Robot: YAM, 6 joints.
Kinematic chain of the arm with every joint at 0, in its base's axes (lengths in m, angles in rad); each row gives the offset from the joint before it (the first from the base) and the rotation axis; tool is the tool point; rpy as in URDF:
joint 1: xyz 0 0 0.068 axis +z
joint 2: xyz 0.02 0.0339 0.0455 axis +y
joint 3: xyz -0.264 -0.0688 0 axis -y
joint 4: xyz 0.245 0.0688 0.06 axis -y
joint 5: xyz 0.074 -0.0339 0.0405 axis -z
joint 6: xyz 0.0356 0 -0.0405 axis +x
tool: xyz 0 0 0 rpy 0 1.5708 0
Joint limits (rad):
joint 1: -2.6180..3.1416
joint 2: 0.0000..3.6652
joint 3: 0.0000..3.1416
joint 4: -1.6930..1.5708
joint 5: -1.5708..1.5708
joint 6: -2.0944..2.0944
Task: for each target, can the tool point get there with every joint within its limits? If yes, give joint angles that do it. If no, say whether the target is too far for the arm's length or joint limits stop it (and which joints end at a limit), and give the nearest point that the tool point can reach.
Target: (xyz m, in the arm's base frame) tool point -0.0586 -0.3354 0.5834
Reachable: yes | joints -1.6432 1.9832 2.7725 -0.6473 1.2914 0.2807
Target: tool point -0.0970 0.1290 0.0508
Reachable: yes | joints 2.4150 2.2705 0.6828 -1.3444 1.1148 1.7001
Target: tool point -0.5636 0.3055 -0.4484
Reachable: no: too far | nearest point -0.4331 0.2347 -0.2857 | short by 0.220 m
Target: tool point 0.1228 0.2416 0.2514
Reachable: yes | joints 1.0009 1.2922 0.8292 -0.2052 -0.8614 -1.4672
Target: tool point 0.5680 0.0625 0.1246
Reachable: yes | joints 0.1303 2.6434 2.2728 -0.4998 0.3376 0.2858
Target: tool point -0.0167 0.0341 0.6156
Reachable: yes | joints -0.7837 0.7275 1.5550 0.5595 -0.3539 -0.6588
